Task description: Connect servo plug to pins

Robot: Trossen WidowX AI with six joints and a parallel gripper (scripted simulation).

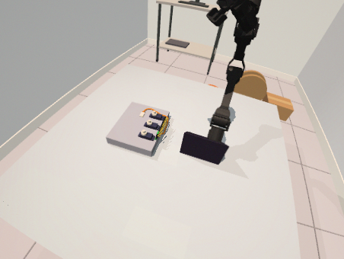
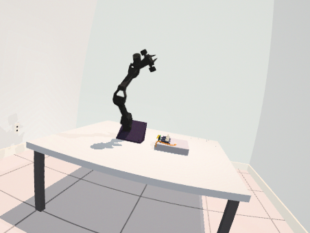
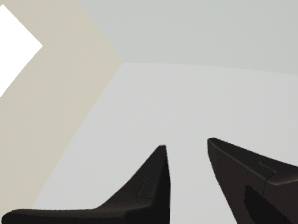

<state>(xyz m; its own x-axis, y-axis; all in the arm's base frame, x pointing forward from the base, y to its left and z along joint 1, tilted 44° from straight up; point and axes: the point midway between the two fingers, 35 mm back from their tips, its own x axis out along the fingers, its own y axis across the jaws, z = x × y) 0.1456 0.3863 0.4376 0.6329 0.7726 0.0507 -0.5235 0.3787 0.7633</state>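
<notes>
Right now my gripper tip is 130 mm short of the green band, 50 mm to the right of it and 620 mm above it. The rest, counted from my gripper tip: grey printed holder 290 mm ahead, 670 mm below.
</notes>
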